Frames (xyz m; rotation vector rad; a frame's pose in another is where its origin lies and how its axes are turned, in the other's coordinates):
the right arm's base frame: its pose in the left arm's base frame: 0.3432 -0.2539 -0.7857 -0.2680 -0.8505 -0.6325
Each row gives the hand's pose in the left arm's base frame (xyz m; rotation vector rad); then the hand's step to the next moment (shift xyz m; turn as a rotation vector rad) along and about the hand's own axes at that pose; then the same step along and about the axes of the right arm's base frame.
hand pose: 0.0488 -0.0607 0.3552 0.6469 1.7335 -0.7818
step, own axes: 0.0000 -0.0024 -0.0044 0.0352 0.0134 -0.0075
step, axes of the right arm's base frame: -0.0019 -0.0012 0.0045 -0.0352 0.0090 -0.0124
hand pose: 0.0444 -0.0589 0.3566 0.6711 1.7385 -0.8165
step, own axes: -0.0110 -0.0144 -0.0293 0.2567 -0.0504 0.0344
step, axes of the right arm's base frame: -0.0027 -0.0038 0.0341 -0.2135 -0.0995 -0.1189
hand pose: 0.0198 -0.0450 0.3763 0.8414 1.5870 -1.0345
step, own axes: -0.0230 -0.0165 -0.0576 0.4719 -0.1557 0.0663
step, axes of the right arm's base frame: -0.0093 0.0182 0.0608 -0.3987 -0.2381 -0.1888
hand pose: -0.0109 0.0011 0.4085 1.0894 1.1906 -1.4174
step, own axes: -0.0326 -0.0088 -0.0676 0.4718 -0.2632 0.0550
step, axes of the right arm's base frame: -0.0106 0.0566 0.0489 -0.4478 -0.2881 -0.1065
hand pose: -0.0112 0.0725 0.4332 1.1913 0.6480 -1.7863
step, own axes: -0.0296 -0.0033 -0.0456 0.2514 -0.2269 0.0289
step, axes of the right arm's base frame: -0.0023 0.0527 0.0136 -0.2961 -0.1667 0.0067
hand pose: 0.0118 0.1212 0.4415 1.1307 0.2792 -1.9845
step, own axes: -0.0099 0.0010 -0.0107 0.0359 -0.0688 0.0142
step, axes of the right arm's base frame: 0.0021 0.0145 0.0000 -0.0669 -0.0302 0.0289
